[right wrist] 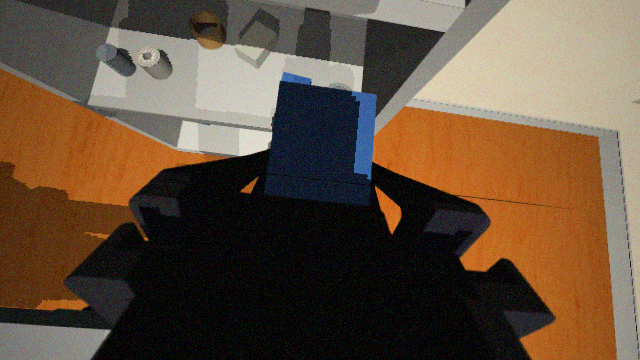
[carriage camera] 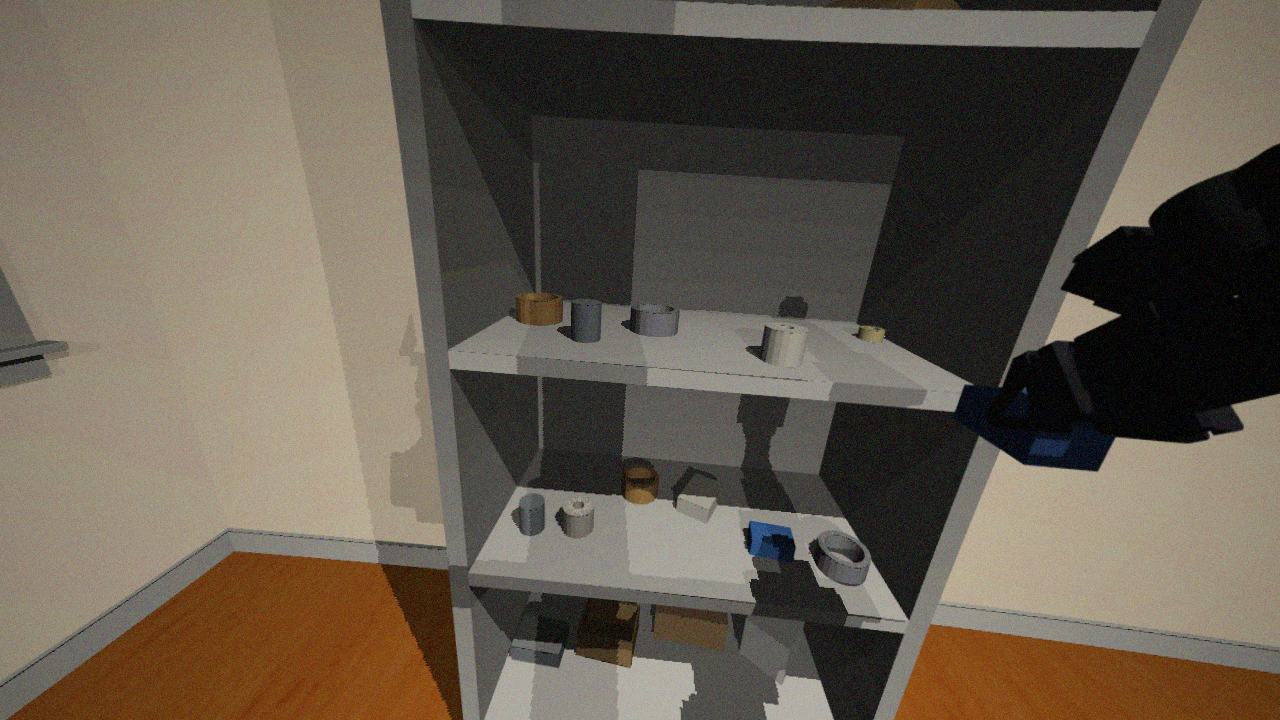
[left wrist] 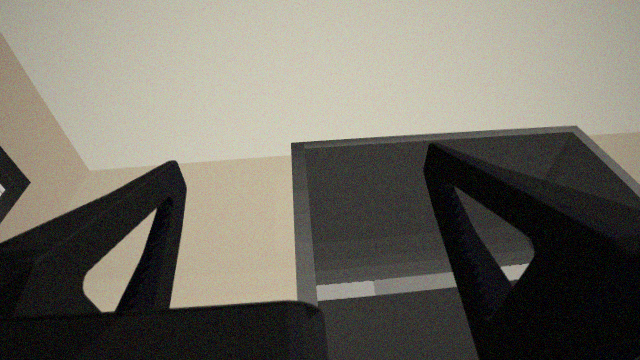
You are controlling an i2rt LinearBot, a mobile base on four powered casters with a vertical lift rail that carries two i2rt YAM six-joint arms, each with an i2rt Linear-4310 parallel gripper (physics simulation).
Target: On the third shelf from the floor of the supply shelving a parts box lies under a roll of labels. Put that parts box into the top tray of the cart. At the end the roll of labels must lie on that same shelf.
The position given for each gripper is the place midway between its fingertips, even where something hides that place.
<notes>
In view: the left gripper (left wrist: 305,164), the right gripper (carriage camera: 1022,422), a roll of labels (right wrist: 148,57) and a grey supply shelving (carriage camera: 935,176).
The right gripper also shows in the right wrist view (right wrist: 319,163). The grey supply shelving is seen too in the right wrist view (right wrist: 393,56).
</notes>
